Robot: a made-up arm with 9 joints. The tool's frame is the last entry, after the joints. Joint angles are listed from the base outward. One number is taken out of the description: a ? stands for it. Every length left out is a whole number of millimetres.
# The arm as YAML. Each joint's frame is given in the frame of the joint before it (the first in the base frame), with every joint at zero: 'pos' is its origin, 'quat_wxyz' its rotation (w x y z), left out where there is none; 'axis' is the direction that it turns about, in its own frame. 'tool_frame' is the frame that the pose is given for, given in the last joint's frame.
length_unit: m
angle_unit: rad
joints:
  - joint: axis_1
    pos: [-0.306, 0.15, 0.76]
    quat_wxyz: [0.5, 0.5, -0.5, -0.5]
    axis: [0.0, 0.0, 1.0]
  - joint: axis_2
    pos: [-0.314, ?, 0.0]
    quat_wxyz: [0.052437, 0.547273, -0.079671, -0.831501]
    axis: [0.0, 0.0, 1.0]
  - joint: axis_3
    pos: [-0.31, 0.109, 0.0]
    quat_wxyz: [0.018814, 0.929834, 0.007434, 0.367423]
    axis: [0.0, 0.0, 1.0]
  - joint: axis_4
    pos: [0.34, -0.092, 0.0]
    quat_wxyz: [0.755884, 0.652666, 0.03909, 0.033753]
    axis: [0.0, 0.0, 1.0]
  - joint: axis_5
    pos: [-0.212, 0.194, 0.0]
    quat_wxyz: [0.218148, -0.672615, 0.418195, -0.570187]
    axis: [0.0, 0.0, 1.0]
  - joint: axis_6
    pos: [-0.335, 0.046, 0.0]
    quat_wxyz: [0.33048, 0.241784, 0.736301, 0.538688]
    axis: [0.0, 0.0, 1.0]
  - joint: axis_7
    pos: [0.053, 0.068, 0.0]
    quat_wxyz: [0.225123, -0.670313, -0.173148, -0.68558]
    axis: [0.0, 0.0, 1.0]
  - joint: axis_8
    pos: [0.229, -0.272, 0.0]
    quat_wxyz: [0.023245, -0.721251, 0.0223, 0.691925]
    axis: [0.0, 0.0, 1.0]
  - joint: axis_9
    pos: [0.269, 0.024, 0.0]
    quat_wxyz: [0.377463, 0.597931, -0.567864, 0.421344]
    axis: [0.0, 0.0, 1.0]
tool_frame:
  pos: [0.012, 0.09, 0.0]
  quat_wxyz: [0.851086, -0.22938, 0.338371, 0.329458]
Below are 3 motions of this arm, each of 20 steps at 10 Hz.
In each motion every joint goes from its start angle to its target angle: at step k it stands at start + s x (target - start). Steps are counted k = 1, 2, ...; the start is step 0. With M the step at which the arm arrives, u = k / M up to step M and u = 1 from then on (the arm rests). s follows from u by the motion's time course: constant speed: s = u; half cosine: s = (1 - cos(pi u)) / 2; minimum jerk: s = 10 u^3 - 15 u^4 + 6 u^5.
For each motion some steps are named. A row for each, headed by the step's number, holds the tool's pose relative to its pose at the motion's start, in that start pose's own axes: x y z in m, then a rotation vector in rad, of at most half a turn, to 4 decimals.
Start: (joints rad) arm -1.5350 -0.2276 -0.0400 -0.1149 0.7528 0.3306 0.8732 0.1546 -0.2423
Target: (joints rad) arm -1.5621 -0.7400 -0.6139 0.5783 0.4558 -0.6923 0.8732 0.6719 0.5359
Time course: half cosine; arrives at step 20
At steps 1, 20:
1: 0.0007 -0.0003 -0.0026 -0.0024 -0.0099 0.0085
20: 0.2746 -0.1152 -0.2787 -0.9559 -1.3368 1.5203

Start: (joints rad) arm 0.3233 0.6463 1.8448 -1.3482 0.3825 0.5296 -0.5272 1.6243 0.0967
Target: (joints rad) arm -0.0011 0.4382 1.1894 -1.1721 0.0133 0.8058 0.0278 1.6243 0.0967
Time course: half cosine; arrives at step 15
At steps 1, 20:
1: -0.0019 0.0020 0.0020 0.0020 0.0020 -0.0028
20: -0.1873 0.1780 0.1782 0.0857 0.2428 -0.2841

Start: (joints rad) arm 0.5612 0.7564 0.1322 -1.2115 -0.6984 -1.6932 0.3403 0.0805 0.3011
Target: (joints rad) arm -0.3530 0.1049 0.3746 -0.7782 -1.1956 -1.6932 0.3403 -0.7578 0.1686
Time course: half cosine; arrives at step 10
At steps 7, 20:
7: -0.1807 0.1226 -0.0282 0.0863 0.7022 1.4413
20: -0.1892 0.1043 -0.0221 -0.0639 0.5910 1.8845

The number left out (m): 0.047
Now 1 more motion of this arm.
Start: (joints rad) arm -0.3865 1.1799 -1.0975 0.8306 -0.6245 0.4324 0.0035 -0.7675 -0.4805
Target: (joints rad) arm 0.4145 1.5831 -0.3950 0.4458 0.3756 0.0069 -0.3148 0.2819 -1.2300
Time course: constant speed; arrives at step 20
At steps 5, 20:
5: 0.1004 0.0285 0.0446 0.5410 0.3618 0.0393
20: 0.2889 0.3753 0.1074 1.8566 1.4386 -1.3078

